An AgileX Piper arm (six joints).
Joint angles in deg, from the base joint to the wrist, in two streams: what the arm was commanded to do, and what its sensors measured. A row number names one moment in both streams.
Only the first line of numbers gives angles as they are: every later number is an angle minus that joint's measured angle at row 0.
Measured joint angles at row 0: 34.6, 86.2, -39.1, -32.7, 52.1, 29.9
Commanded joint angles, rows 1 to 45: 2.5, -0.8, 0.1, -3.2, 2.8, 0.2; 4.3, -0.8, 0.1, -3.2, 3.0, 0.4; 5.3, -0.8, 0.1, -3.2, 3.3, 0.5; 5.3, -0.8, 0.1, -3.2, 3.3, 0.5; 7.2, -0.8, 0.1, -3.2, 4.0, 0.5; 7.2, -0.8, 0.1, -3.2, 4.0, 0.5; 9.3, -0.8, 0.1, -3.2, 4.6, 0.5; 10.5, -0.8, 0.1, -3.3, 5.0, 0.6; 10.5, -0.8, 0.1, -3.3, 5.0, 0.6; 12.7, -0.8, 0.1, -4.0, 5.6, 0.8; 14.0, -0.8, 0.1, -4.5, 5.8, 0.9; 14.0, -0.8, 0.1, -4.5, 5.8, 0.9; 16.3, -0.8, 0.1, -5.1, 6.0, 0.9; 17.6, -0.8, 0.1, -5.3, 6.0, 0.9; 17.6, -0.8, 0.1, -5.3, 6.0, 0.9; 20.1, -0.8, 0.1, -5.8, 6.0, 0.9; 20.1, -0.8, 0.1, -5.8, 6.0, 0.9; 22.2, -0.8, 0.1, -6.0, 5.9, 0.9; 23.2, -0.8, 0.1, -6.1, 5.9, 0.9; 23.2, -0.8, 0.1, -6.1, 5.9, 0.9; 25.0, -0.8, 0.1, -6.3, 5.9, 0.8; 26.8, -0.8, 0.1, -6.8, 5.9, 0.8; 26.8, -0.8, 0.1, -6.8, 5.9, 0.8; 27.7, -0.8, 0.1, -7.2, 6.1, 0.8; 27.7, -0.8, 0.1, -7.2, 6.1, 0.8; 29.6, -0.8, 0.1, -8.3, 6.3, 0.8; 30.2, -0.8, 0.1, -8.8, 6.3, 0.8; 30.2, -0.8, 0.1, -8.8, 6.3, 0.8; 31.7, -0.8, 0.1, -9.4, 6.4, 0.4; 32.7, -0.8, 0.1, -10.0, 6.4, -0.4; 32.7, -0.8, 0.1, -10.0, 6.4, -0.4; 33.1, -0.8, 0.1, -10.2, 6.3, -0.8; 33.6, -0.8, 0.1, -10.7, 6.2, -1.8; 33.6, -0.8, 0.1, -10.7, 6.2, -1.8; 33.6, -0.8, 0.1, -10.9, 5.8, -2.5; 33.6, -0.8, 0.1, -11.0, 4.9, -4.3; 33.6, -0.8, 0.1, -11.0, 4.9, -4.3; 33.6, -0.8, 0.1, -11.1, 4.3, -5.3; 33.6, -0.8, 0.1, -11.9, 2.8, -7.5; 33.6, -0.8, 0.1, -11.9, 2.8, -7.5; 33.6, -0.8, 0.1, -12.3, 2.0, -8.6; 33.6, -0.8, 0.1, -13.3, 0.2, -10.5; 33.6, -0.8, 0.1, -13.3, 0.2, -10.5; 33.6, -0.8, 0.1, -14.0, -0.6, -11.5; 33.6, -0.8, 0.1, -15.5, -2.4, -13.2
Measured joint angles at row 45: 33.5, -0.4, 0.0, -9.7, -1.4, -10.2
